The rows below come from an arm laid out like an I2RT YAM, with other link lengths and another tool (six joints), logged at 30 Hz.
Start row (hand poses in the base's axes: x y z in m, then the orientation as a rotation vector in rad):
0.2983, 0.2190, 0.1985, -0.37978, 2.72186, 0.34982
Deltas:
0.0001, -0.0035, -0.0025, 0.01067, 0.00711, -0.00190
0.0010, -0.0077, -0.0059, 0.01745, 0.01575, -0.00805
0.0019, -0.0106, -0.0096, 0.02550, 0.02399, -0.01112
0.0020, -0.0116, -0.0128, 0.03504, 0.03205, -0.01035
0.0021, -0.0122, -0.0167, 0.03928, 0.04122, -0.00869
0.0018, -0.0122, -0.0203, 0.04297, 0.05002, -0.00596
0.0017, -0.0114, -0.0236, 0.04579, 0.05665, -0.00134
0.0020, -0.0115, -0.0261, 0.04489, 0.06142, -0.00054
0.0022, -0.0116, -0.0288, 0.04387, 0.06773, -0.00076
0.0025, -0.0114, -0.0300, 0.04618, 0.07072, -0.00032
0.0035, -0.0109, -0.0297, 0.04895, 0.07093, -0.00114
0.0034, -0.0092, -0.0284, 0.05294, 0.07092, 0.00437
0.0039, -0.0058, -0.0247, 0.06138, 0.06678, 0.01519
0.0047, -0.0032, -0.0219, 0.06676, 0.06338, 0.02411
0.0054, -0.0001, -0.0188, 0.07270, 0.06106, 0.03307
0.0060, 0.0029, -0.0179, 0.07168, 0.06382, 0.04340
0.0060, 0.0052, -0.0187, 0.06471, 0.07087, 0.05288
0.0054, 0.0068, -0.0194, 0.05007, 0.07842, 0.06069
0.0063, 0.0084, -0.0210, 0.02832, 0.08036, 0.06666
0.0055, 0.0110, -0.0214, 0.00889, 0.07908, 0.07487
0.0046, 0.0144, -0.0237, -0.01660, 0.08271, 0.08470
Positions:
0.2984, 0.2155, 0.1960, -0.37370, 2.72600, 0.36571
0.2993, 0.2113, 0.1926, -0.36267, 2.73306, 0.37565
0.3002, 0.2084, 0.1889, -0.35554, 2.73901, 0.38807
0.3003, 0.2074, 0.1857, -0.35327, 2.74393, 0.40354
0.3004, 0.2068, 0.1818, -0.35361, 2.75139, 0.41246
0.3001, 0.2068, 0.1782, -0.35561, 2.75853, 0.42086
0.3000, 0.2076, 0.1749, -0.36067, 2.76364, 0.42797
0.3003, 0.2075, 0.1724, -0.36163, 2.76846, 0.42841
0.3005, 0.2074, 0.1697, -0.36106, 2.77490, 0.42886
0.3008, 0.2076, 0.1685, -0.36077, 2.77703, 0.43304
0.3018, 0.2081, 0.1688, -0.35882, 2.77645, 0.43665
0.3017, 0.2098, 0.1701, -0.36539, 2.77465, 0.44363
0.3022, 0.2132, 0.1738, -0.37844, 2.76685, 0.45687
0.3030, 0.2158, 0.1766, -0.38962, 2.76086, 0.46560
0.3037, 0.2189, 0.1797, -0.40058, 2.75566, 0.47543
0.3043, 0.2219, 0.1806, -0.41505, 2.75740, 0.47777
0.3043, 0.2242, 0.1798, -0.42976, 2.76525, 0.47314
0.3037, 0.2258, 0.1791, -0.44437, 2.77617, 0.45767
0.3046, 0.2274, 0.1775, -0.45884, 2.78394, 0.43011
0.3038, 0.2300, 0.1771, -0.47597, 2.78729, 0.40527
0.3029, 0.2334, 0.1748, -0.49682, 2.79658, 0.37385

